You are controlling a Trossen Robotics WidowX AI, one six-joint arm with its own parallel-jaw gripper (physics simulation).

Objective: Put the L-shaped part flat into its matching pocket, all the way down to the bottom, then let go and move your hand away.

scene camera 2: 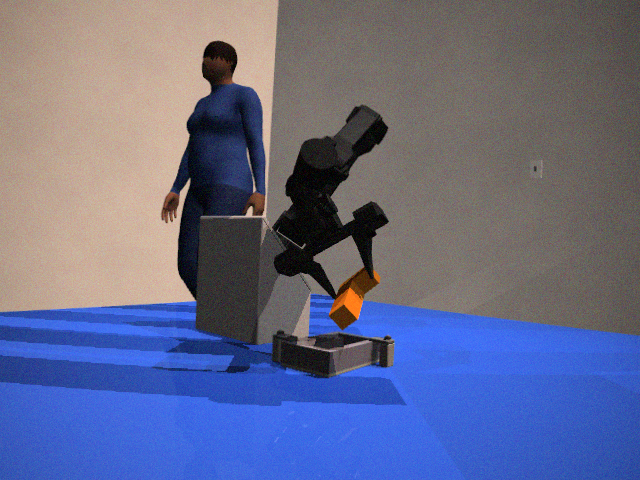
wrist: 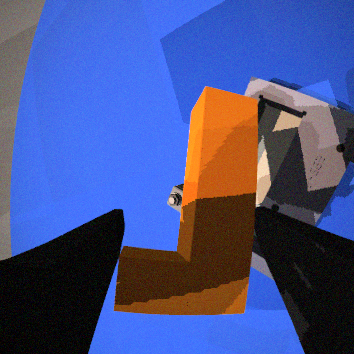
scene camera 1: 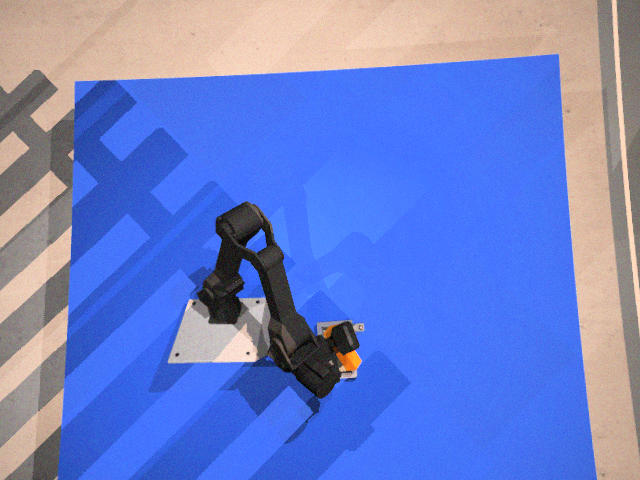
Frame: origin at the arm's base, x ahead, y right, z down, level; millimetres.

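Where they show: gripper, fingertip midpoint: (scene camera 2: pixel 353 288) (wrist: pixel 189 217); arm's base, origin of the base link: (scene camera 2: pixel 268 267) (scene camera 1: pixel 225 313).
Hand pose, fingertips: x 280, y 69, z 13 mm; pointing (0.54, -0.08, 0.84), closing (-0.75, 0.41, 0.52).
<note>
Things, the pixels of their centre, and the offset from my fingertips. "spot": a spot on its surface instead. Level surfaces: height alone.
- orange L-shaped part, body centre: (wrist: pixel 188 194) (scene camera 2: pixel 355 295) (scene camera 1: pixel 347 346) dx +9, dy +5, dz +9 mm
- grey pocket block, body centre: (wrist: pixel 270 180) (scene camera 2: pixel 333 348) (scene camera 1: pixel 336 349) dx -19, dy +18, dz +93 mm
- tab, surface spot: (wrist: pixel 174 199) (scene camera 1: pixel 360 328) spot: dx +40, dy -36, dz +70 mm
- blue mat, its level: dz +117 mm
The orange L-shaped part (scene camera 1: pixel 348 360) (scene camera 2: pixel 347 307) (wrist: pixel 225 165) is held between the fingers of my gripper (scene camera 2: pixel 353 287) (wrist: pixel 189 217), which is shut on it. In scene camera 2 the part is tilted, its lowest corner a little above the rim of the grey pocket block (scene camera 1: pixel 321 326) (scene camera 2: pixel 356 356) (wrist: pixel 322 135). In the wrist view the long leg points up the picture and the short leg left; the block lies below and to the right, its pocket partly hidden by the part and the right finger. In scene camera 1 the arm hides much of the block.
The block has tabs with bolts; one tab (scene camera 1: pixel 360 327) (wrist: pixel 174 199) sticks out at its side. The arm stands on a grey pedestal (scene camera 1: pixel 199 338) (scene camera 2: pixel 230 273) beside the block. A person (scene camera 2: pixel 222 139) in blue stands behind the pedestal. The blue mat (scene camera 1: pixel 465 206) (scene camera 2: pixel 491 423) lies underneath.
</note>
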